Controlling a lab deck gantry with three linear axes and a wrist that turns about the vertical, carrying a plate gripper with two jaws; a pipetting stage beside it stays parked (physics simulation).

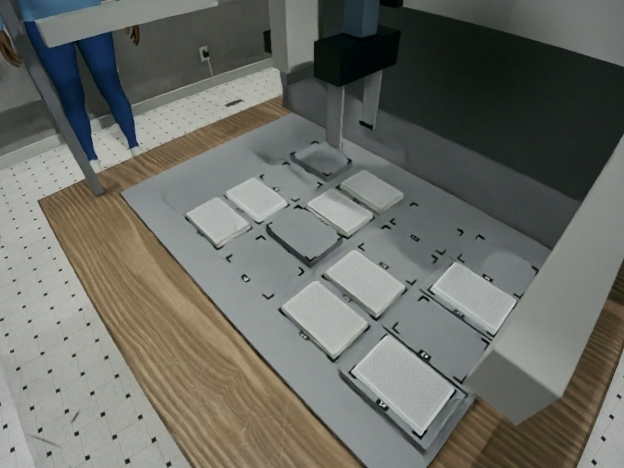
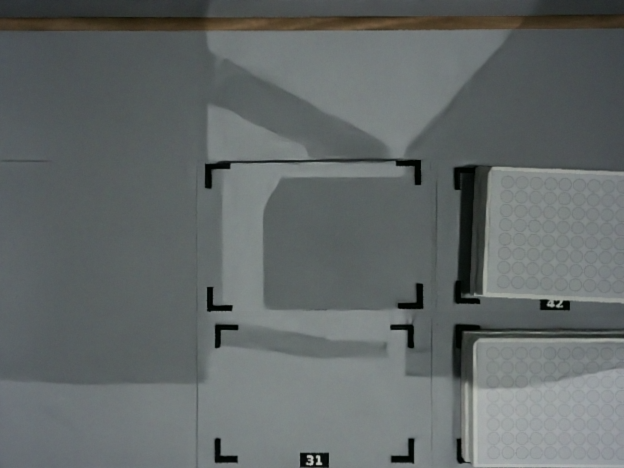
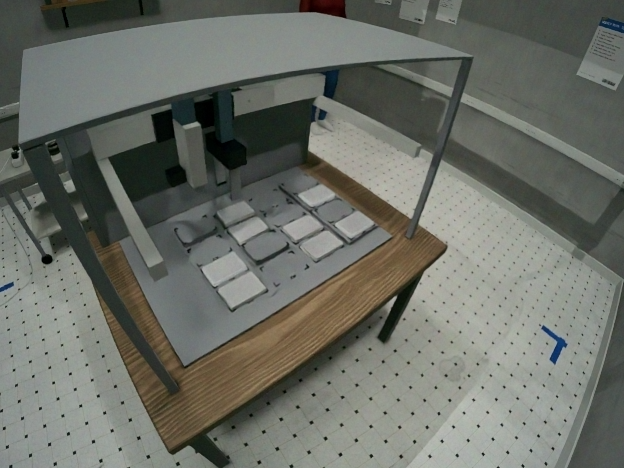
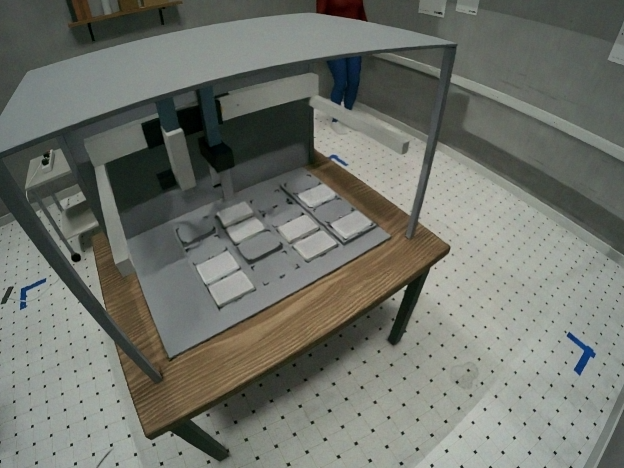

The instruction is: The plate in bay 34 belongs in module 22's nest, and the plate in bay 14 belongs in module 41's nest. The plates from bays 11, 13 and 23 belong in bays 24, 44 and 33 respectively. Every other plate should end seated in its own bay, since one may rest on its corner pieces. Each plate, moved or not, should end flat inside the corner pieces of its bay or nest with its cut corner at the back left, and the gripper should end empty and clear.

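Frame: origin at the robot's base, x ahead, y left, z up, level; centimetres.
Seen in the pictures: gripper, between the fingertips: (image 1: 351, 135) (image 3: 228, 191) (image 4: 223, 192); robot's base, origin of its link: (image 1: 186, 218) (image 3: 232, 311) (image 4: 219, 308).
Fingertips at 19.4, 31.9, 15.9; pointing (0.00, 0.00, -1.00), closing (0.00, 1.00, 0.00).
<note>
Pixels of each thing's top centre, then the offset from my fingertips to it, as dx, dy, dz. "spot": a spot on its surface instead.
- Module 41's nest, a spot on its surface: (image 2: 241, 226) spot: -17.5, +5.1, -14.0
- Module 22's nest, a spot on its surface: (image 1: 304, 229) spot: +3.1, -16.5, -14.0
- Plate 42, centre of its top: (image 2: 584, 235) (image 1: 371, 188) (image 3: 235, 211) (image 4: 234, 212) +4.1, +4.5, -14.2
My gripper (image 1: 351, 133) (image 3: 228, 188) (image 4: 221, 190) hangs open and empty above the back left of the deck. Module 41's nest (image 1: 321, 158) (image 2: 241, 226) is empty, partly in shadow. Module 22's nest (image 1: 304, 229) is empty. Plates lie in bays 11 (image 1: 216, 221), 13 (image 1: 325, 317), 23 (image 1: 365, 282), 14 (image 1: 403, 380) and 34 (image 1: 473, 297). Bays 24 (image 1: 438, 332), 33 (image 1: 388, 251) and 44 (image 1: 504, 261) are empty. Plate 42 (image 2: 559, 231) (image 1: 371, 190) looks slightly askew, with a dark gap at its left. Cut corners are unclear.
Plates also lie in bays 21 (image 1: 256, 198) and 32 (image 1: 340, 209) (image 2: 549, 403). Bays 12, 31 and 43 hold no plate. The pipetting stage (image 3: 192, 153) (image 4: 179, 158) hangs left of the gripper. Side beams and posts frame the deck. A person stands beyond the table.
</note>
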